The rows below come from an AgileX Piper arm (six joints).
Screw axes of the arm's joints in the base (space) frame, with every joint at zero. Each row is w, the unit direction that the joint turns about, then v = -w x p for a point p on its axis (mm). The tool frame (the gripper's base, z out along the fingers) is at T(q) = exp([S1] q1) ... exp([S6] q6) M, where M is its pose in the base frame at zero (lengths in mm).
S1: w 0 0 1 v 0 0 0
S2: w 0 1 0 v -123 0 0
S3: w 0 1 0 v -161.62 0 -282.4
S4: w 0.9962 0 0.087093 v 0 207.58 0
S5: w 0 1 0 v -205.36 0 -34.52
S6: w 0.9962 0 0.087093 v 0 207.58 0
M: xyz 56.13 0 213.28 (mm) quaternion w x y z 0.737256 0 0.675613 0
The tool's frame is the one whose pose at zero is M.
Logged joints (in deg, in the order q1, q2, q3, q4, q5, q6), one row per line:
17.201, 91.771, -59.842, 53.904, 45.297, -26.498
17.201, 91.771, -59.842, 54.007, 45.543, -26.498
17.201, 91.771, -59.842, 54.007, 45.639, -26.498
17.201, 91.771, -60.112, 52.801, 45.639, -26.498
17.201, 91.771, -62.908, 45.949, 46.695, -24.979
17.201, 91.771, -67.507, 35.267, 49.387, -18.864
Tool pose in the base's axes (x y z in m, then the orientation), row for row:
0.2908, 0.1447, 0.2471, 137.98, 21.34, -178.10
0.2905, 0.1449, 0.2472, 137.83, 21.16, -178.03
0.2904, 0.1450, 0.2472, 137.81, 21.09, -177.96
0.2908, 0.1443, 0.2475, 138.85, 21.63, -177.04
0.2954, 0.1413, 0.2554, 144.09, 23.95, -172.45
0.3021, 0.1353, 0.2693, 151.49, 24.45, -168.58
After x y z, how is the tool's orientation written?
As angles about the fixed x, y, z axes (roll, pitch, yaw), in degrees.
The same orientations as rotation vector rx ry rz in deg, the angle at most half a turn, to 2 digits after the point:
-13.30, 149.39, 57.91
-13.35, 149.50, 58.19
-13.42, 149.56, 58.27
-14.62, 149.65, 57.02
-20.29, 149.90, 50.90
-23.66, 151.74, 42.07

